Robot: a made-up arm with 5 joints.
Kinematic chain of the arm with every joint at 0, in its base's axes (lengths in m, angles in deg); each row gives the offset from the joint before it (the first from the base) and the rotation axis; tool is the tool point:
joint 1: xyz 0 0 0.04 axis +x
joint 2: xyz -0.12 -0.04 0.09 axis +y
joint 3: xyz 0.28 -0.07 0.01 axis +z
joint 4: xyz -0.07 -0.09 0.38 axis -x
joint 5: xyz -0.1 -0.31 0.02 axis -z
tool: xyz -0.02 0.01 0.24
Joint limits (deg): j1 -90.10..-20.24 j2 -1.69..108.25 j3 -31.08..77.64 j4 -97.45..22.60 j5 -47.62..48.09
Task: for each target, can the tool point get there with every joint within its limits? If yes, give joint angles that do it. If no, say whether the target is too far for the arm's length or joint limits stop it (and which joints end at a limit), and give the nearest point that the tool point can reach.
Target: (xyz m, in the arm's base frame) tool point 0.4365 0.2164 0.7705
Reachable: yes | joints -61.83 24.24 30.68 -2.92 30.65
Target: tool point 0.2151 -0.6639 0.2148
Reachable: yes | joints -52.57 81.90 54.37 -58.65 -28.77
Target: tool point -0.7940 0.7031 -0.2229
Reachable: no: joint limits stop it (at a limit: joint 1, joint 2, joint 3, joint 4) | nearest point -0.1672 0.8370 0.2829 | short by 0.816 m
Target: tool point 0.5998 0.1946 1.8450
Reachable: no: too far | nearest point 0.3471 0.1004 0.9716 | short by 0.914 m
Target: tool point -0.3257 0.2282 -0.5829
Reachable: no: joint limits stop it (at a limit: joint 1, joint 2, joint 3, joint 4, joint 5) | nearest point -0.2241 -0.4825 -0.2618 | short by 0.786 m
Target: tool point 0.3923 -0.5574 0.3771
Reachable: yes | joints -53.31 82.46 34.76 -30.82 28.67
